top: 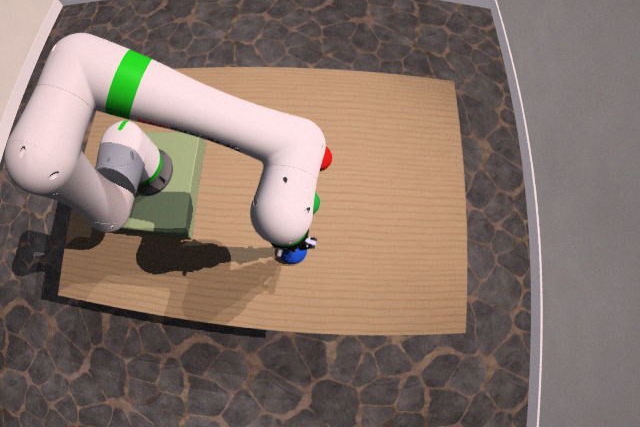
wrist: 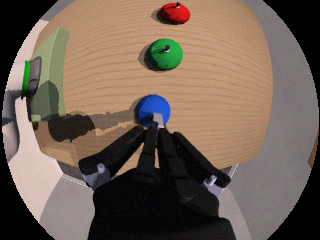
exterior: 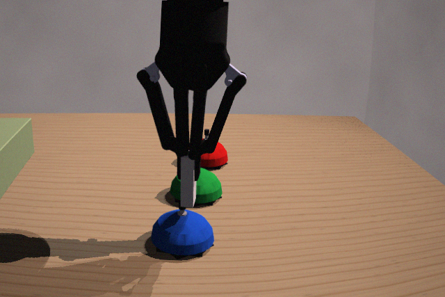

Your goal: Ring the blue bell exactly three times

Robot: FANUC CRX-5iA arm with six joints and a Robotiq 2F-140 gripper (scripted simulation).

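The blue bell is 10 mm behind my hand and 60 mm below it. From my hand the other things lie so: red bell: 110 mm ahead, 270 mm to the left, 60 mm below; then green bell: 50 mm ahead, 140 mm to the left, 60 mm below.
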